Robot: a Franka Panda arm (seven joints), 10 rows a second.
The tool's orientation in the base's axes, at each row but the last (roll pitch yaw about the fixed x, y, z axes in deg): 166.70, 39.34, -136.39; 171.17, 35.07, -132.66; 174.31, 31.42, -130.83; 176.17, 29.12, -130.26; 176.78, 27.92, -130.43
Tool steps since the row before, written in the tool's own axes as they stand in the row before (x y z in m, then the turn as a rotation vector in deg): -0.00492, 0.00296, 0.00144, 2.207, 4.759, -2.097; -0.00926, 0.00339, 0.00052, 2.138, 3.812, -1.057; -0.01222, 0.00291, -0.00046, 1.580, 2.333, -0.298; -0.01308, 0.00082, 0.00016, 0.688, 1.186, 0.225; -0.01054, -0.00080, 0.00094, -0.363, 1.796, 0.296
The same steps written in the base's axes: 0.00087, 0.00527, 0.00256, -5.537, 0.456, 1.026; 0.00261, 0.00789, 0.00533, -4.471, 0.467, 0.105; 0.00441, 0.00946, 0.00701, -2.796, 0.270, -0.373; 0.00679, 0.00929, 0.00627, -1.257, 0.370, -0.462; 0.00691, 0.00696, 0.00407, -1.110, 1.487, -0.002
